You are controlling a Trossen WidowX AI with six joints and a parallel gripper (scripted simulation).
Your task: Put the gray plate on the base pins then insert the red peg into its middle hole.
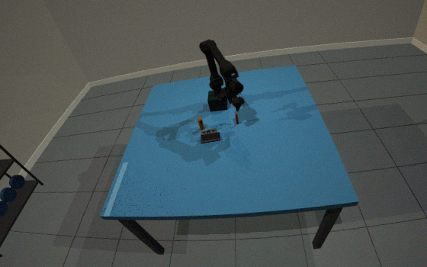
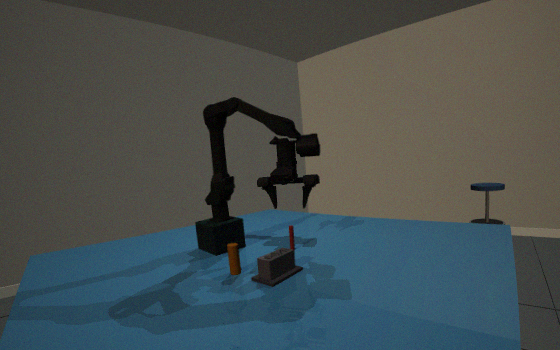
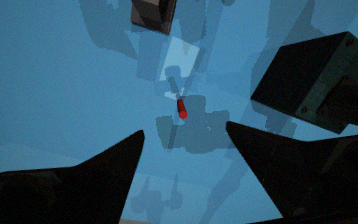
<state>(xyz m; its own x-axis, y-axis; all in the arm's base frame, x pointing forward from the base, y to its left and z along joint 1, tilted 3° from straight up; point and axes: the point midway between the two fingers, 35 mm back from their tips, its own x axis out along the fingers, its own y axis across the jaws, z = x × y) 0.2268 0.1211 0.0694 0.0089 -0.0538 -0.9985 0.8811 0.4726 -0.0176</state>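
Now: gripper tip 10 cm above the red peg, 1 cm to the right of it and 1 cm past it. Also, from my gripper tip: dark flat base (16 cm to the right, 13 cm below, 11 cm ahead); gray plate (16 cm to the right, 11 cm ahead, 9 cm below); orange cylinder (23 cm to the right, 10 cm below, 2 cm ahead).
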